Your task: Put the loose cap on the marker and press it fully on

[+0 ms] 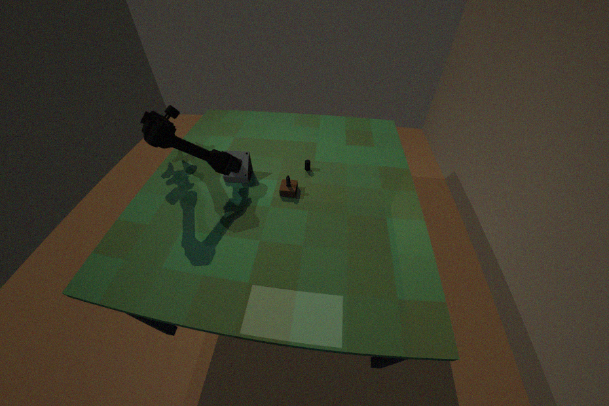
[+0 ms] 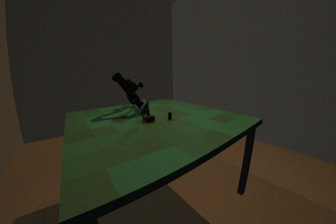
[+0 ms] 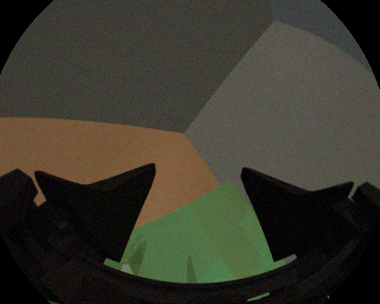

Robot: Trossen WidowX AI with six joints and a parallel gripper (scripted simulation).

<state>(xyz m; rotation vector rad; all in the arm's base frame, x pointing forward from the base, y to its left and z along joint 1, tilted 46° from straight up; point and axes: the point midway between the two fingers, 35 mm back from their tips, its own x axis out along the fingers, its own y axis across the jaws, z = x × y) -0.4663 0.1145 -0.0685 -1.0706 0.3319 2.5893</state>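
My gripper tip is 800 mm short of the dark cap, 20 mm to the left of it and 150 mm above it. Also, from my gripper tip: holder block (750 mm ahead, 190 mm to the right, 160 mm below).
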